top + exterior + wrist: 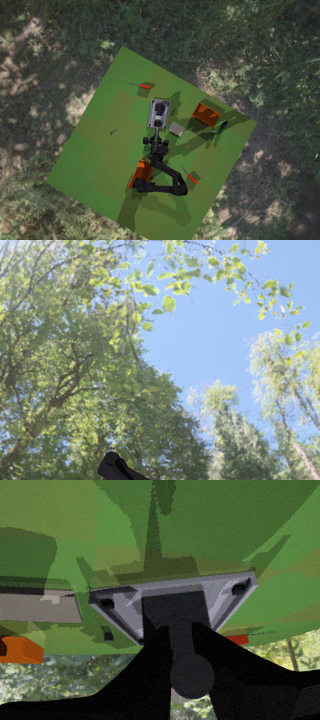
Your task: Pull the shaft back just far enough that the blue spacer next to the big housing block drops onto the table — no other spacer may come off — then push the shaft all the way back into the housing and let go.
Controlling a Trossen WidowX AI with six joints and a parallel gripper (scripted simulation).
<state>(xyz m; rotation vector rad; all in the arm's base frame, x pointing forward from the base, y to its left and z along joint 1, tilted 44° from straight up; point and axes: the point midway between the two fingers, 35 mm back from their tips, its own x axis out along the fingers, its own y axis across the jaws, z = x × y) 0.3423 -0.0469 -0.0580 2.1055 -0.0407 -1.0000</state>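
My gripper tip is now 5 cm short of the grey shaft, 1 cm to the right of it and 2 cm below it. Also, from my gripper tip: beige plate: 10 cm ahead, 14 cm to the right, 5 cm below; then orange tray: 30 cm ahead, 31 cm to the right, 5 cm below; then blue spacer: 14 cm ahead, 4 cm to the left, 4 cm below.
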